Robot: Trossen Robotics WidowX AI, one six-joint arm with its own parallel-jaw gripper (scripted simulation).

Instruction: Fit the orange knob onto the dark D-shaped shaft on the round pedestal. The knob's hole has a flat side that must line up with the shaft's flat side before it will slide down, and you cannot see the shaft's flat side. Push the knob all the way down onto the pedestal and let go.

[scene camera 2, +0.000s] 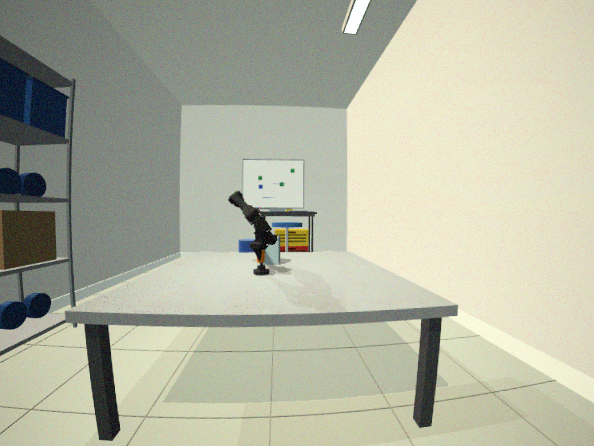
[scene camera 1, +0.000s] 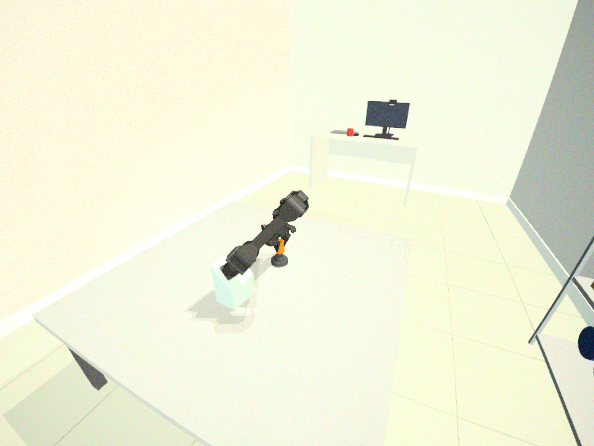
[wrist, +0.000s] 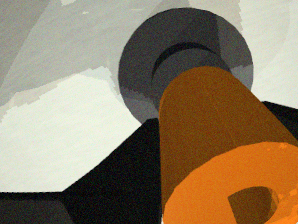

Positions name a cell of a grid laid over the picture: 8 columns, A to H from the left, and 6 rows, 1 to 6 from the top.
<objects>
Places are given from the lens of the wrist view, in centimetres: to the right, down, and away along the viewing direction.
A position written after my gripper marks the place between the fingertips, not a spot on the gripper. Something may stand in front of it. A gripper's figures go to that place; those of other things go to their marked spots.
my gripper (wrist: F4): 2, 0, 10
orange knob (wrist: F4): 1, 1, 5
pedestal (wrist: E2): 1, -4, 14
The marked spots on the pedestal and the orange knob are 10 cm apart.
</objects>
